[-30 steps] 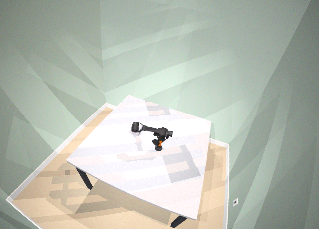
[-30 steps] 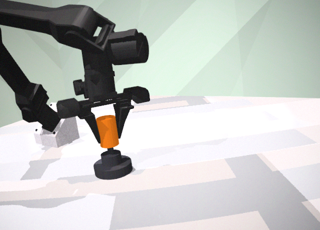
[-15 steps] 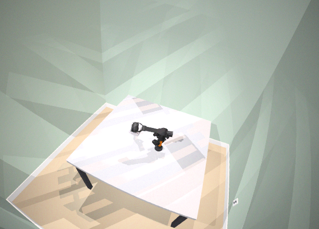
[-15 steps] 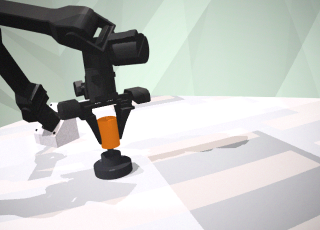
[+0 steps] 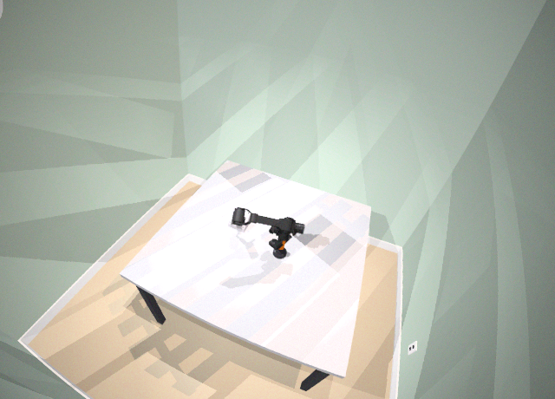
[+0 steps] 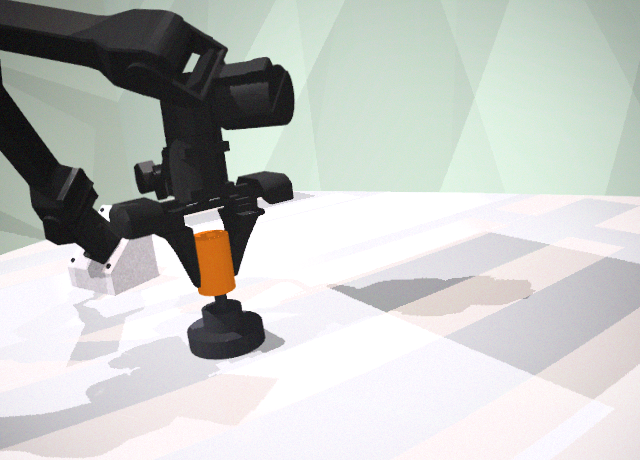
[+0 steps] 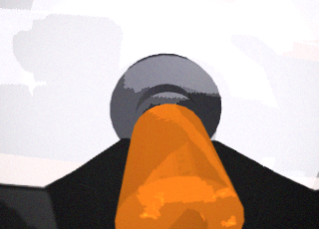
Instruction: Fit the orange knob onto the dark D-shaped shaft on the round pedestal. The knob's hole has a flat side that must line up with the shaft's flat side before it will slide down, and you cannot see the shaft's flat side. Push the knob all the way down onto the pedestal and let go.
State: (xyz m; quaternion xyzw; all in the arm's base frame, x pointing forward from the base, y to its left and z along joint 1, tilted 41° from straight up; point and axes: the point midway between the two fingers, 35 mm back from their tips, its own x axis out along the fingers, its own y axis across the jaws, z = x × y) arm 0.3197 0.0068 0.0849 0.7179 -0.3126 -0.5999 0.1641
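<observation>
Now: gripper tip 2 cm below the orange knob. The rest, counted from my gripper tip: dark round pedestal (4 cm below).
</observation>
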